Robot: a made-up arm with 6 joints. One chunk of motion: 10 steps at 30 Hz.
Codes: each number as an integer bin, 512 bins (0 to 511) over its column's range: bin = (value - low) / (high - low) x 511, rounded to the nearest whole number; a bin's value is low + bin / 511 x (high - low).
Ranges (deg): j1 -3..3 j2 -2..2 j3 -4..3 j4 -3..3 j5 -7..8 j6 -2..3
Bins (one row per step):
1: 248 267 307 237 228 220
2: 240 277 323 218 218 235
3: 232 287 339 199 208 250
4: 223 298 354 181 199 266
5: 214 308 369 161 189 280
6: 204 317 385 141 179 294
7: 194 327 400 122 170 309
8: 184 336 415 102 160 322
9: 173 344 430 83 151 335
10: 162 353 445 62 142 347
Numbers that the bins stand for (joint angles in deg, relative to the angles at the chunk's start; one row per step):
1: -0.09 0.09 0.21 -0.22 -0.31 0.15
2: -0.18 0.17 0.42 -0.44 -0.60 0.30
3: -0.28 0.25 0.64 -0.66 -0.89 0.45
4: -0.38 0.33 0.85 -0.87 -1.16 0.60
5: -0.49 0.41 1.05 -1.11 -1.45 0.74
6: -0.60 0.48 1.27 -1.34 -1.75 0.88
7: -0.72 0.56 1.48 -1.57 -2.01 1.02
8: -0.84 0.63 1.68 -1.80 -2.30 1.15
9: -0.97 0.69 1.89 -2.03 -2.57 1.28
10: -1.10 0.76 2.10 -2.27 -2.83 1.40

